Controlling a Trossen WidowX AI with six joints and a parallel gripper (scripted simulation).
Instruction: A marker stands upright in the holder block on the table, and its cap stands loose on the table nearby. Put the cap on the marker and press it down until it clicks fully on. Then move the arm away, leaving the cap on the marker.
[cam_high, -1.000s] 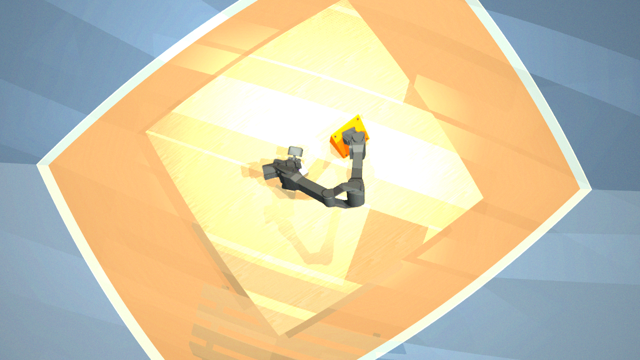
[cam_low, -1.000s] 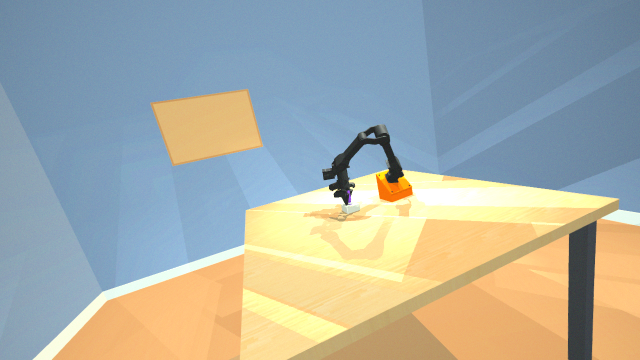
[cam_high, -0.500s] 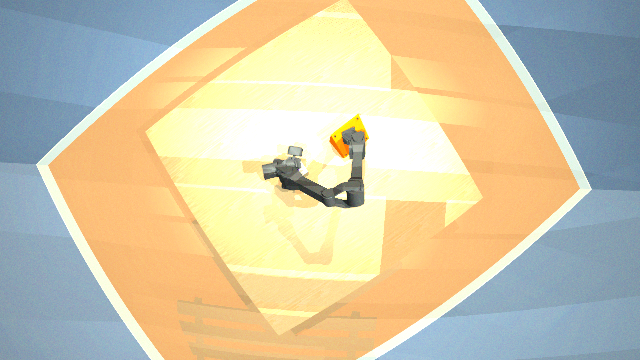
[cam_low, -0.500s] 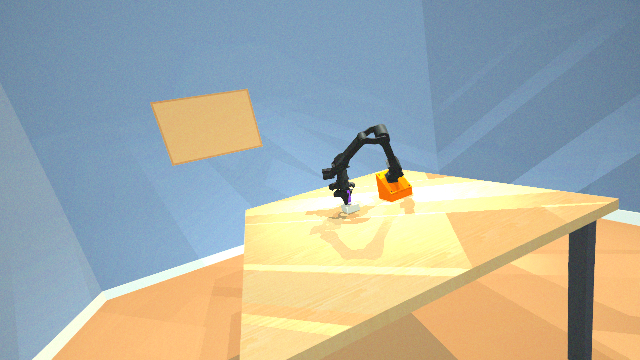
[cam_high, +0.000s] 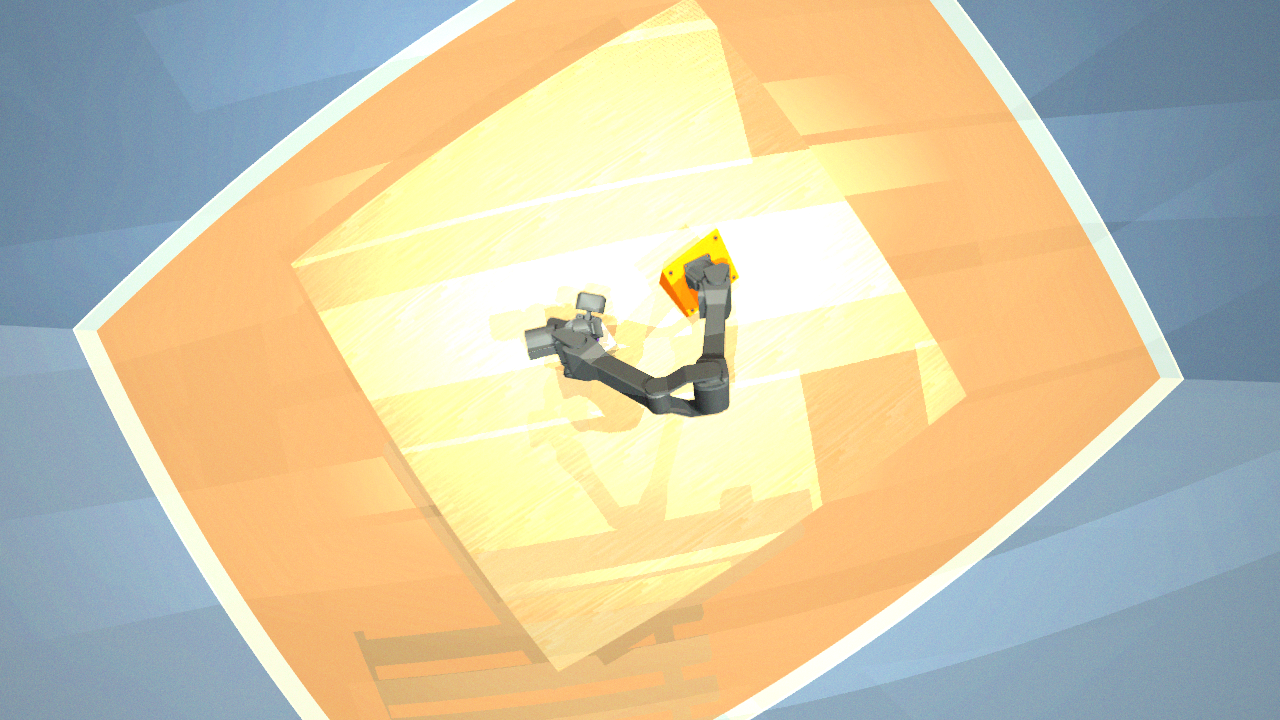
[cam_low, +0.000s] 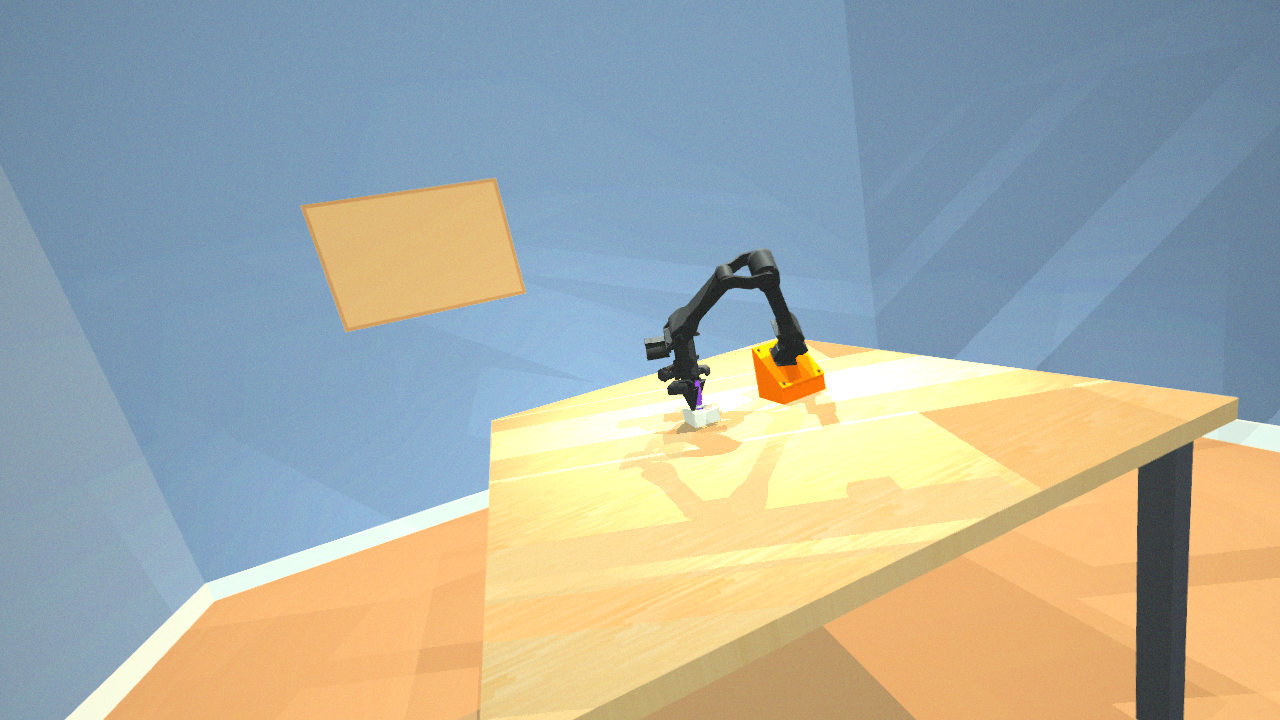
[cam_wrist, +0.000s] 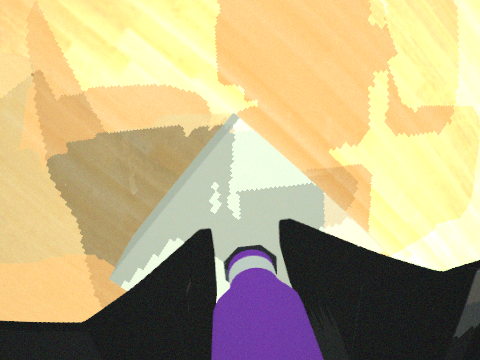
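Now: gripper tip 2 cm above the white holder block, 1 cm to the right of it and 1 cm past it. The rest, counted from my gripper tip: purple cap 5 cm above, 1 cm to the left, 1 cm behind.
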